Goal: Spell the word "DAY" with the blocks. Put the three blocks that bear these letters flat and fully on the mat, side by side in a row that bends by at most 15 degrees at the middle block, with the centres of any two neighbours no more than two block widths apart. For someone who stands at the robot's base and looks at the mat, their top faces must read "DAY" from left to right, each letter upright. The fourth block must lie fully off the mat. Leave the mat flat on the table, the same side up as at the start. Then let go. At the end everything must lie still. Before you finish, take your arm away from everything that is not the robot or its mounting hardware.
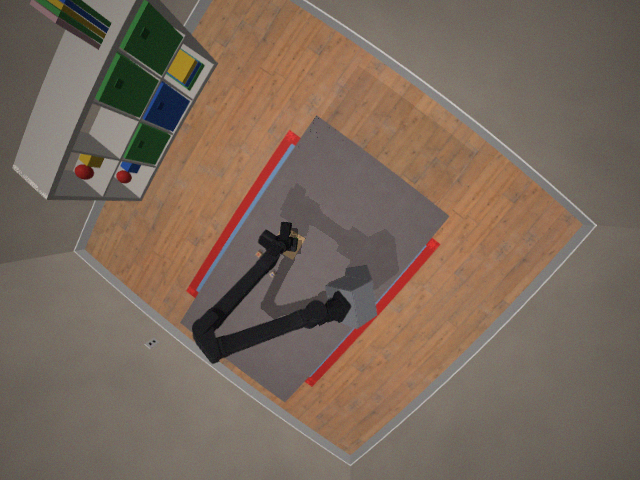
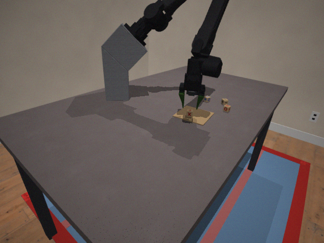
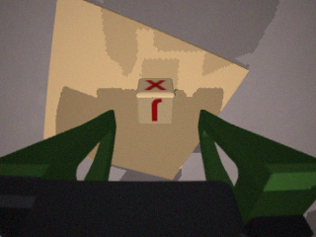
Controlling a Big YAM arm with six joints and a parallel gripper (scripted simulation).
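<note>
Right now my hand is 30 mm above the wooden block. The rest, counted from my hand: tan mat 10 mm ahead, 30 mm to the left, 40 mm below.
</note>
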